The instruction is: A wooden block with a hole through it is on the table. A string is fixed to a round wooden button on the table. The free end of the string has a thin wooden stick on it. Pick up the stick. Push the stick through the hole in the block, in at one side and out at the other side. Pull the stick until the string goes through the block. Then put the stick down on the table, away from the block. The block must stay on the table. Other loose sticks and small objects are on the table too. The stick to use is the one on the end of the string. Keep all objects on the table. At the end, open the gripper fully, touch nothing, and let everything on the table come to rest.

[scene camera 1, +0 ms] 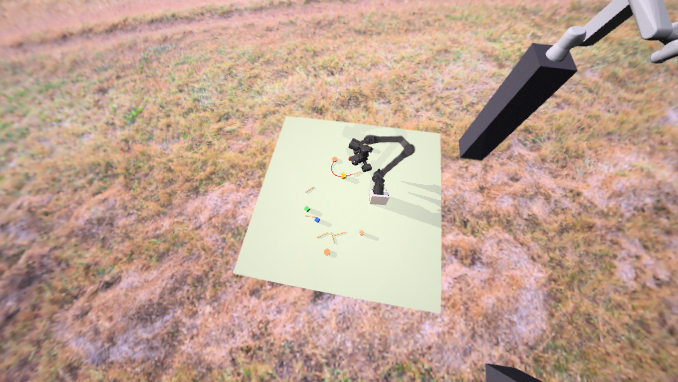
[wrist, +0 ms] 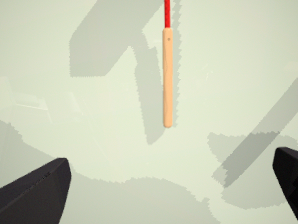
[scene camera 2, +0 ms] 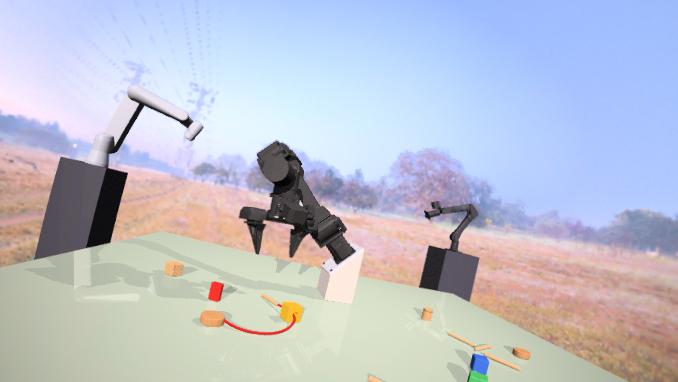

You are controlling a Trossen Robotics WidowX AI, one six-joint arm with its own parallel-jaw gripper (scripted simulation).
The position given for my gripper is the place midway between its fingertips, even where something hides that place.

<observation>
My gripper [scene camera 2: 274,256] is open, holding nothing. I also see a thin stick [wrist: 166,33].
My gripper also shows in the wrist view [wrist: 173,164].
</observation>
